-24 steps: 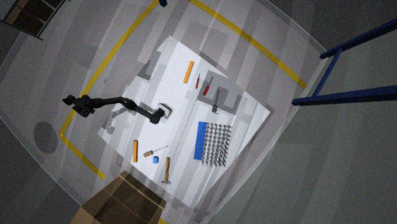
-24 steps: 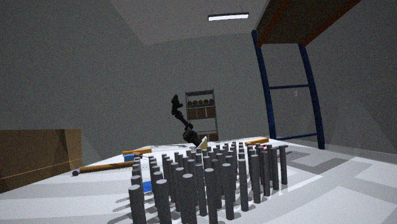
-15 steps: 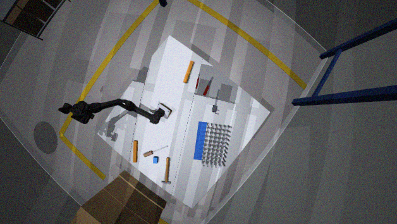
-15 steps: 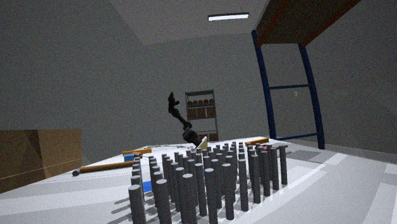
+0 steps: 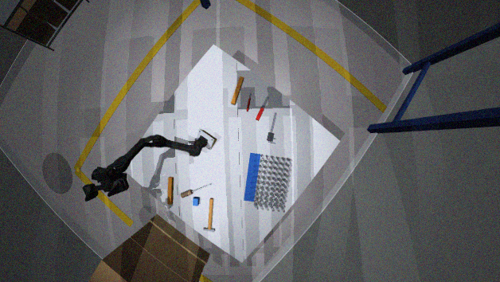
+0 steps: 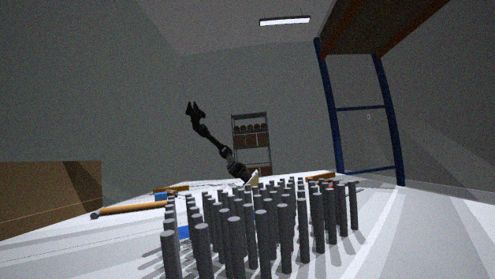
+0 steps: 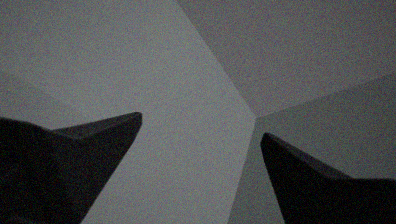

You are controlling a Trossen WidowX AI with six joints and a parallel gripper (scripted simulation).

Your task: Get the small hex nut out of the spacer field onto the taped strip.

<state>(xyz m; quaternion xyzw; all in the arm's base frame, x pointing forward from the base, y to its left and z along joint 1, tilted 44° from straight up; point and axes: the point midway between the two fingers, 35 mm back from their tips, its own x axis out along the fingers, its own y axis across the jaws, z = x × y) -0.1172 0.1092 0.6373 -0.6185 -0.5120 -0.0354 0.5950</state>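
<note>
My gripper tip is 310 mm short of the blue block, 90 mm to the left of it and 600 mm above it. The rest, counted from my gripper tip: blue taped strip 570 mm ahead, 310 mm to the left, 620 mm below; then thin red tool 240 mm ahead, 810 mm to the left, 610 mm below.
</note>
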